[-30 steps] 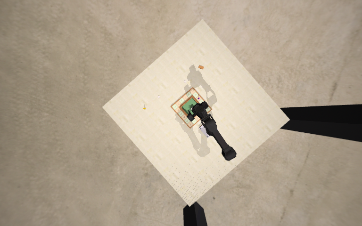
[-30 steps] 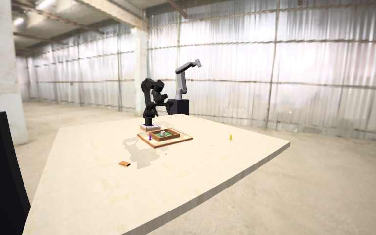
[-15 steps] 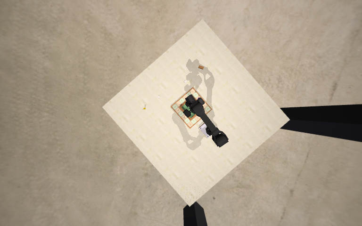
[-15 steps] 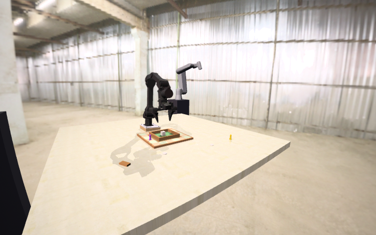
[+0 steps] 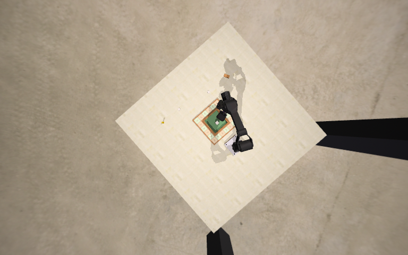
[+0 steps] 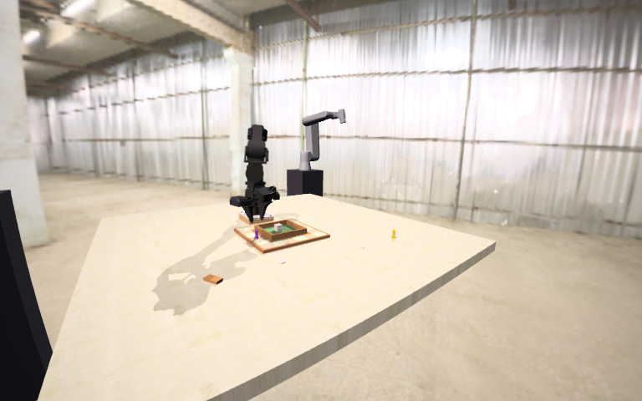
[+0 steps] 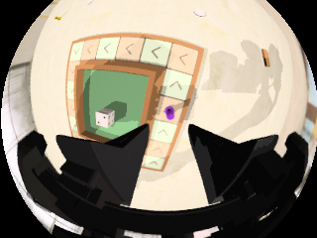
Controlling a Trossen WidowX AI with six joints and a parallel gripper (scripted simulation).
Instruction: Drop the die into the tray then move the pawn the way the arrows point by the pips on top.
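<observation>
The purple pawn is 5 cm below my gripper tip. Also, from my gripper tip: orange block (24 cm to the right, 20 cm ahead, 7 cm below); then green tray (11 cm to the left, 7 cm below, 1 cm behind); then white die (11 cm to the left, 5 cm below, 3 cm behind).
</observation>
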